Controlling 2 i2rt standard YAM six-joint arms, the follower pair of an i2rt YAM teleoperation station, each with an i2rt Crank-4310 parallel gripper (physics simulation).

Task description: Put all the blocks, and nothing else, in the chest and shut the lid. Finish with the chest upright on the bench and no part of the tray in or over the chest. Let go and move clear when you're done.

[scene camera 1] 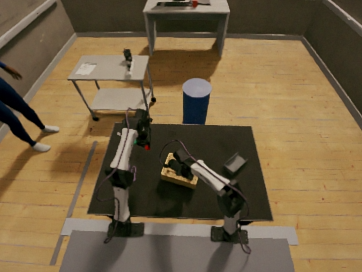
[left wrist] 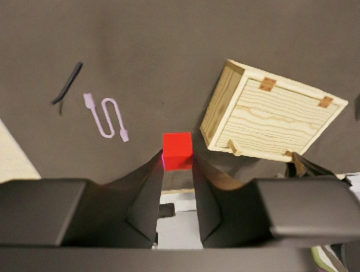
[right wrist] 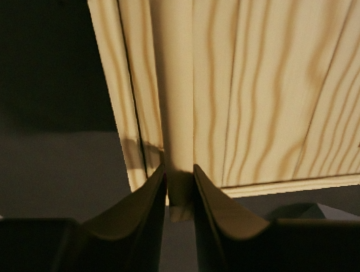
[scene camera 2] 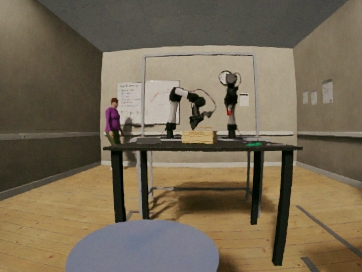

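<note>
A wooden chest stands upright on the dark bench with its hinged lid down. A wooden bar handle runs along the lid's edge opposite the hinges. My right gripper is shut on one end of that handle. My left gripper is shut on a red block and holds it above the bench, beside the chest. A grey tray lies apart from the chest. The chest's inside is hidden.
A lilac cable lies on the bench, with a dark bent tool beside it. A green item lies near the bench's far left corner in scene camera 1. A blue bin stands beyond the bench.
</note>
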